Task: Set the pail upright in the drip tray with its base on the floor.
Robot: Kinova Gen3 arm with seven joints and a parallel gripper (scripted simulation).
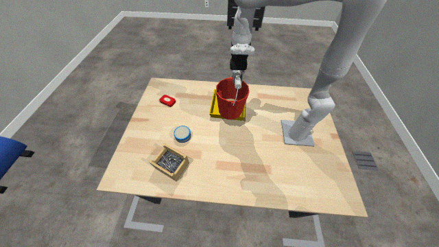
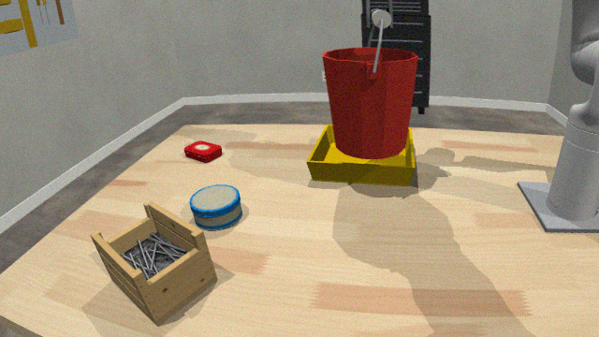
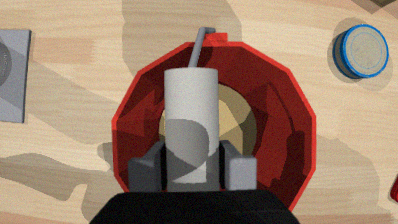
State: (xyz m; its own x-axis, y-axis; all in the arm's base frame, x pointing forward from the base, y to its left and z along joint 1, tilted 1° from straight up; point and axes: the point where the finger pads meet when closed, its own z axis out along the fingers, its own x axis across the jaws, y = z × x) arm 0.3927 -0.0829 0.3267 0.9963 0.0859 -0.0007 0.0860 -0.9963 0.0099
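My gripper is now 100 mm above the red pail and 10 mm short of it. The rest, counted from my hand: pail handle: 30 mm below, 10 mm ahead; red flat tin: 470 mm ahead, 320 mm below, 100 mm to the right; yellow drip tray: 320 mm below, 100 mm to the right, 30 mm ahead.
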